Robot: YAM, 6 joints.
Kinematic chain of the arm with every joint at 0, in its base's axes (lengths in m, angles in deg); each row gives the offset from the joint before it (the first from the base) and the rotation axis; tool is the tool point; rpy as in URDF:
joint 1: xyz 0 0 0.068 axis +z
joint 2: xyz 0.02 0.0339 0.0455 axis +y
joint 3: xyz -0.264 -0.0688 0 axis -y
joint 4: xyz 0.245 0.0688 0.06 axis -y
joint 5: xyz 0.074 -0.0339 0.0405 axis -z
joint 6: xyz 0.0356 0 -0.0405 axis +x
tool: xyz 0 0 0 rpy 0 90 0
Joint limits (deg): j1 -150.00..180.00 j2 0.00..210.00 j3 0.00..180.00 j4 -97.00..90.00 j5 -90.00..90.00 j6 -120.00..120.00
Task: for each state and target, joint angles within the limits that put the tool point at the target. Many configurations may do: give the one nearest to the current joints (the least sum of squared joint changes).
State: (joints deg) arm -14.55 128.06 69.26 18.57 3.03 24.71
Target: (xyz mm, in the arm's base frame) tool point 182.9 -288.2 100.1
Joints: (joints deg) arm -56.76 106.88 46.51 11.16 8.08 24.71
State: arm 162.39 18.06 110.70 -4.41 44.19 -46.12
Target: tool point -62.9 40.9 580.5
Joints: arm 165.60 49.46 92.08 -8.48 42.32 -46.12
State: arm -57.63 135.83 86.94 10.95 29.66 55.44
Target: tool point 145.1 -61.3 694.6
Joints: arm -18.56 83.87 130.11 22.43 19.60 55.44
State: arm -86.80 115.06 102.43 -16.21 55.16 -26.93
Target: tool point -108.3 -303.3 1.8
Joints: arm -104.45 132.80 61.74 -28.04 55.13 -26.93
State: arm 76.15 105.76 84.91 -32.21 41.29 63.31
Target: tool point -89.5 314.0 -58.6
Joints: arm 109.57 145.39 69.35 -30.21 35.79 63.31
